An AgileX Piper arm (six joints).
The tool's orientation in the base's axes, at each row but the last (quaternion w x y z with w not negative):
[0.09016, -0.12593, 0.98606, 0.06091]
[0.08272, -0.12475, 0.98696, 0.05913]
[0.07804, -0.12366, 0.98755, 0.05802]
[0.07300, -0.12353, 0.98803, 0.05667]
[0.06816, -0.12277, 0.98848, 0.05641]
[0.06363, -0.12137, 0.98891, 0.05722]
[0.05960, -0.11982, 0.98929, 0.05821]
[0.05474, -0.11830, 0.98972, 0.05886]
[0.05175, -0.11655, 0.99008, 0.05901]
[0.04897, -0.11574, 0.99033, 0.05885]
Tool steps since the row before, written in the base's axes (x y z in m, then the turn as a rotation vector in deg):
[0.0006, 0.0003, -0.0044, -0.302, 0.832, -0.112]
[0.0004, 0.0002, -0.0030, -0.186, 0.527, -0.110]
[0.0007, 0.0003, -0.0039, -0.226, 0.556, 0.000]
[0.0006, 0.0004, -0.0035, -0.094, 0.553, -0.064]
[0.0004, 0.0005, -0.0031, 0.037, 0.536, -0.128]
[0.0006, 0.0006, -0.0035, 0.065, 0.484, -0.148]
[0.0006, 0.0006, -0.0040, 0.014, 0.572, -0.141]
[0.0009, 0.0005, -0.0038, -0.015, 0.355, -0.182]
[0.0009, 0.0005, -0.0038, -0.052, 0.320, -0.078]
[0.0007, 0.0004, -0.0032, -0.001, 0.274, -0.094]
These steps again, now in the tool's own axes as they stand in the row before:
[0.0002, -0.0003, 0.0044, 0.112, 0.867, 0.179]
[0.0001, -0.0002, 0.0030, 0.073, 0.544, 0.152]
[-0.0001, -0.0003, 0.0040, 0.086, 0.592, 0.043]
[-0.0001, -0.0001, 0.0036, -0.030, 0.550, 0.123]
[0.0000, 0.0001, 0.0032, -0.142, 0.495, 0.199]
[-0.0002, 0.0001, 0.0036, -0.155, 0.436, 0.215]
[-0.0002, 0.0000, 0.0041, -0.127, 0.534, 0.215]
[-0.0005, -0.0001, 0.0039, -0.044, 0.327, 0.224]
[-0.0005, -0.0001, 0.0039, -0.013, 0.313, 0.114]
[-0.0004, -0.0001, 0.0033, -0.050, 0.255, 0.128]

